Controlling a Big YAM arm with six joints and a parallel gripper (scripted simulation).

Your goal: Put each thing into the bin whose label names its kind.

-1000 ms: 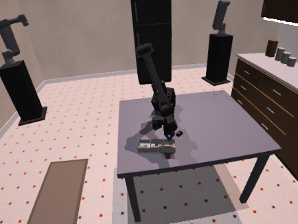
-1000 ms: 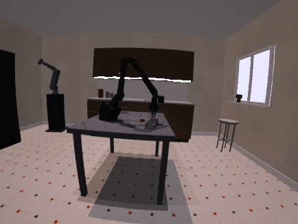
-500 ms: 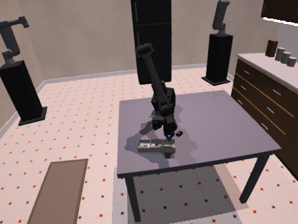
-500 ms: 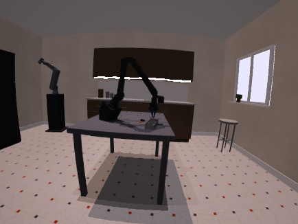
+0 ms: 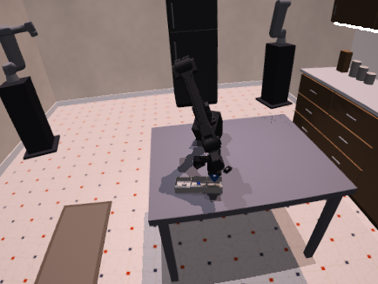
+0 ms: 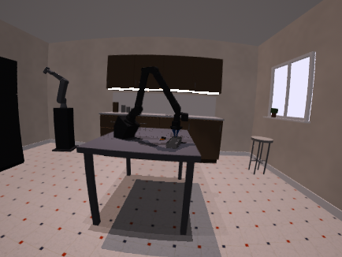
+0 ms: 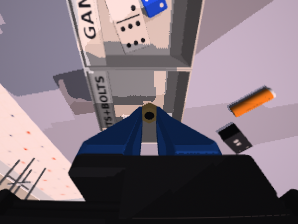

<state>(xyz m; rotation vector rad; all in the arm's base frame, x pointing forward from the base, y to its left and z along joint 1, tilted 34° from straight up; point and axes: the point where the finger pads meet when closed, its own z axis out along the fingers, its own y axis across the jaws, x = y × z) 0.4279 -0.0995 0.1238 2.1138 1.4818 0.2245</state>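
The white domino is 7 cm to the right of my hand, 4 cm below it and 2 cm behind it. The rest, counted from my hand: small brass nut (1 cm below); then orange cylinder (11 cm behind, 7 cm to the left, 5 cm below); then blue die (8 cm to the right, 4 cm below, 4 cm behind).
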